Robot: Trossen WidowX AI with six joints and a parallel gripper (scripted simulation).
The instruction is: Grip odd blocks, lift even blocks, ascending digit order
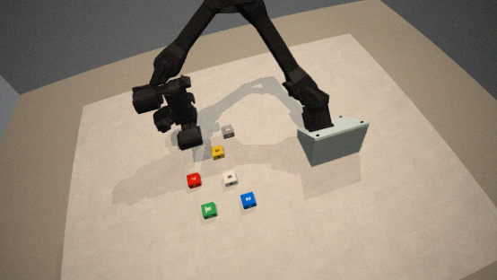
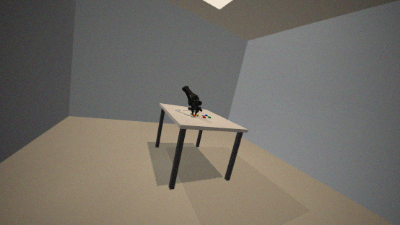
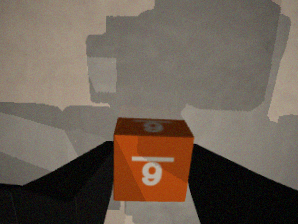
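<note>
The orange block lies right at my gripper tip. The rest, counted from my gripper tip: grey block 10 cm behind; then yellow block 7 cm to the left, 6 cm behind; then red block 15 cm to the left, 1 cm ahead.
</note>
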